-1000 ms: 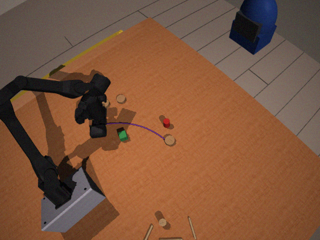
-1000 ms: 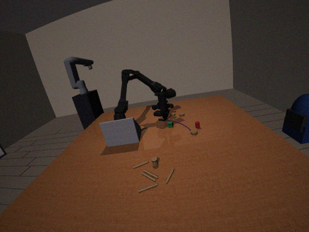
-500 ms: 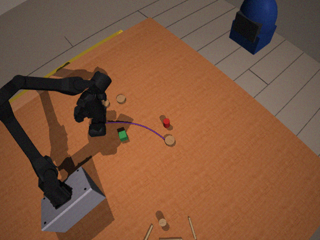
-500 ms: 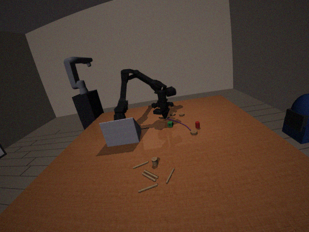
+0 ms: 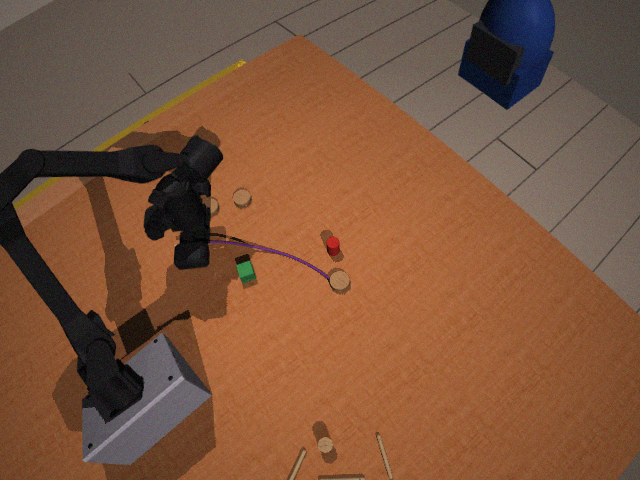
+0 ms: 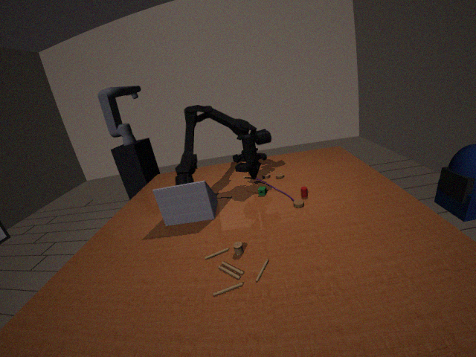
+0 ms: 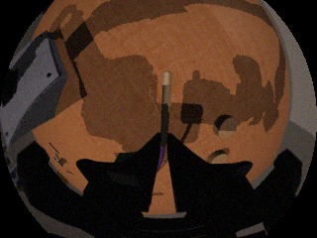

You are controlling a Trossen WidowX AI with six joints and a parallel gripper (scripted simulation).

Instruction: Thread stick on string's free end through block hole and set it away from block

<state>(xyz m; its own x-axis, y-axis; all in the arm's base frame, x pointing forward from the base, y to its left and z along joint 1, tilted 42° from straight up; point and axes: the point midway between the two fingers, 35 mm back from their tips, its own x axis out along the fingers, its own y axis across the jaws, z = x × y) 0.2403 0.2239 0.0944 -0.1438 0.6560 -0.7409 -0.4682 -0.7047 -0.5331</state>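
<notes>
Right now the green block is 4 cm ahead of my gripper tip, 10 cm to the right of it and 2 cm below it. From my gripper tip the other things lie so: red cylinder (21 cm ahead, 15 cm to the right, 2 cm below); then round wooden button (18 cm ahead, 22 cm to the right, 3 cm below); then thin wooden stick (1 cm behind, 1 cm to the left).
</notes>
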